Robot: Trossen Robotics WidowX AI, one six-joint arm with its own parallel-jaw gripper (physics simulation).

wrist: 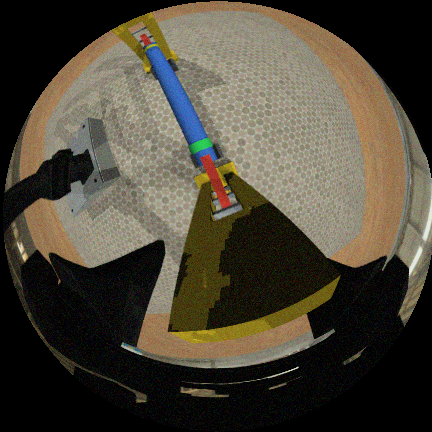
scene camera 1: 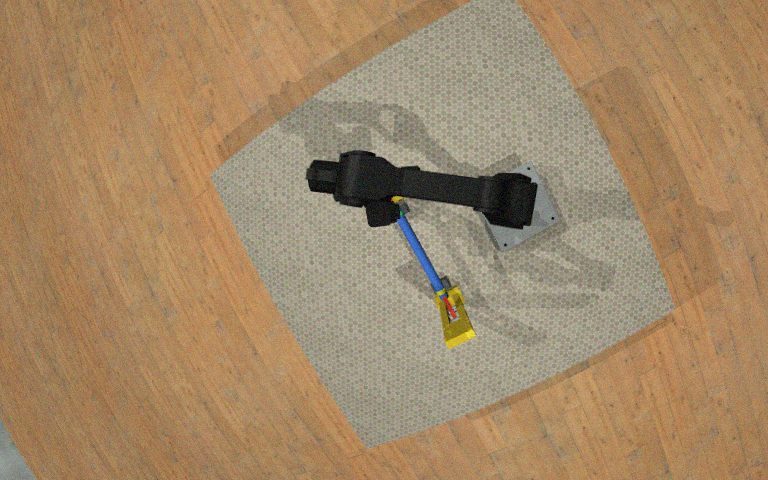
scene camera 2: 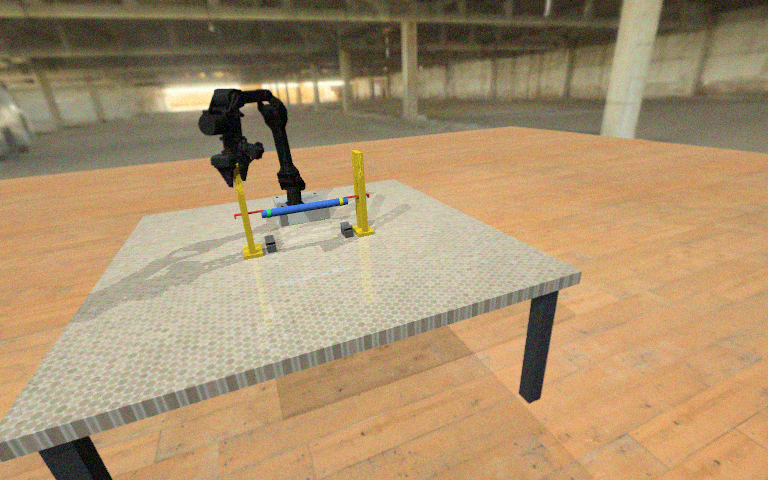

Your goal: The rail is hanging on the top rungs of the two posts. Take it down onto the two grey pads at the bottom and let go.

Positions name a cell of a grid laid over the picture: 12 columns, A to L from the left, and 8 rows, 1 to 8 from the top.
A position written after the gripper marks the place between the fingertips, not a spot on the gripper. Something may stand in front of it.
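Observation:
Gripper (scene camera 2: D4) open, holds nothing. Gripper (wrist: G5) in the wrist view too. Gripper (scene camera 1: F4) as well.

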